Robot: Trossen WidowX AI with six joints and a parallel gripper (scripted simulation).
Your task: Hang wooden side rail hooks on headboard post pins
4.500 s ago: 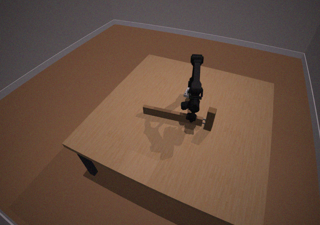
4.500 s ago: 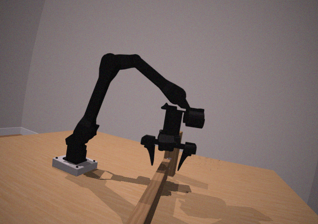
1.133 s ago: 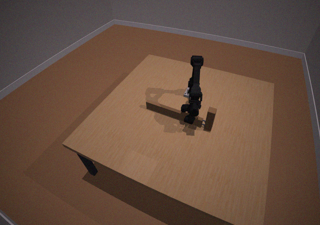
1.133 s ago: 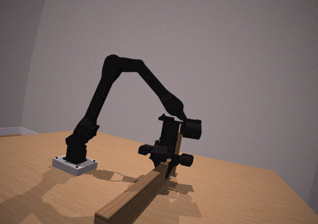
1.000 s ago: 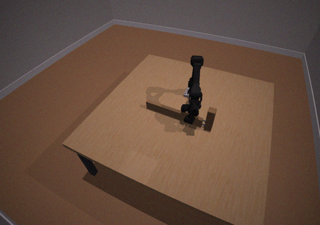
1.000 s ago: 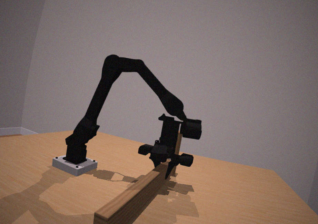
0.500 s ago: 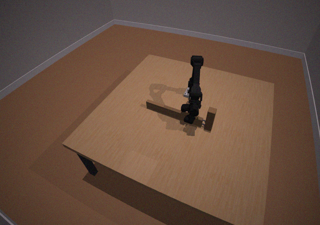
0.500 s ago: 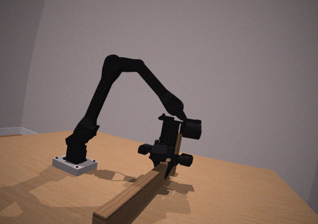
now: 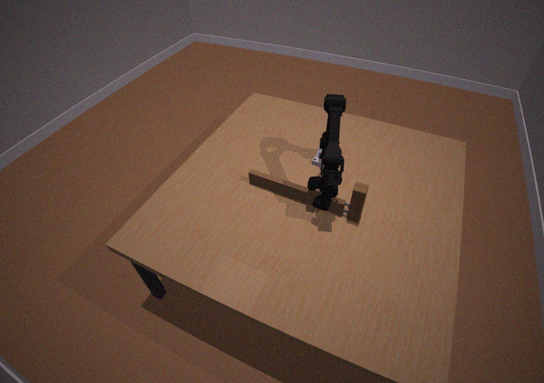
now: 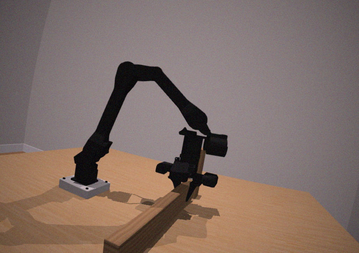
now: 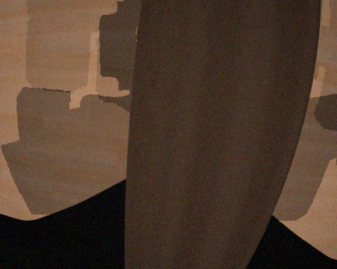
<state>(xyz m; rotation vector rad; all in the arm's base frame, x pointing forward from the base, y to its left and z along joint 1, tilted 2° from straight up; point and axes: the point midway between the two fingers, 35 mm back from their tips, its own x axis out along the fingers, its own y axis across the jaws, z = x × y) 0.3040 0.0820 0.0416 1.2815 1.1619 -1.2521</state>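
Right now my gripper tip is 12 cm to the right of the headboard post and 6 cm below it.
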